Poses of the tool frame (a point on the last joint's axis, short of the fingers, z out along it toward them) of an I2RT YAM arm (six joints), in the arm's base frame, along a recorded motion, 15 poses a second.
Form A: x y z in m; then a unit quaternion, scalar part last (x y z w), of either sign.
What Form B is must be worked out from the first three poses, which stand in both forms.
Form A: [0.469, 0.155, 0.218, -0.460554, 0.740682, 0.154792, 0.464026]
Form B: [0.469, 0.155, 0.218, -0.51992, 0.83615, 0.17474, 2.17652]
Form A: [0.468, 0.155, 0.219, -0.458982, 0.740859, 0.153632, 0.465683]
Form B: [0.468, 0.155, 0.219, -0.51865, 0.83717, 0.17360, 2.17278]
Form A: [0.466, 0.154, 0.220, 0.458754, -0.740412, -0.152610, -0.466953]
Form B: [0.466, 0.154, 0.220, -0.51879, 0.83730, 0.17258, 2.16991]
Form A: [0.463, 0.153, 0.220, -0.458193, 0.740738, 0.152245, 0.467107]
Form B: [0.463, 0.153, 0.220, -0.51820, 0.83775, 0.17218, 2.16956]
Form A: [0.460, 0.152, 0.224, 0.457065, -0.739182, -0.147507, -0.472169]
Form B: [0.460, 0.152, 0.224, -0.51850, 0.83854, 0.16733, 2.15809]
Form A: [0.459, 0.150, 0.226, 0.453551, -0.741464, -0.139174, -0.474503]
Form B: [0.459, 0.150, 0.226, -0.51525, 0.84233, 0.15811, 2.15279]
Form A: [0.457, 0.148, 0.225, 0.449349, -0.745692, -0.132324, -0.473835]
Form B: [0.457, 0.148, 0.225, -0.51027, 0.84679, 0.15026, 2.15431]
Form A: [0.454, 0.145, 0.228, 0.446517, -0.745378, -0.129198, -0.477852]
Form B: [0.454, 0.145, 0.228, -0.50831, 0.84852, 0.14708, 2.14518]
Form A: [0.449, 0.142, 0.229, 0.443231, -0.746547, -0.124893, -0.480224]
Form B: [0.449, 0.142, 0.229, -0.50531, 0.85111, 0.14239, 2.13977]
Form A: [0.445, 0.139, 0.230, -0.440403, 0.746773, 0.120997, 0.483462]
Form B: [0.445, 0.139, 0.230, -0.50311, 0.85310, 0.13822, 2.13238]
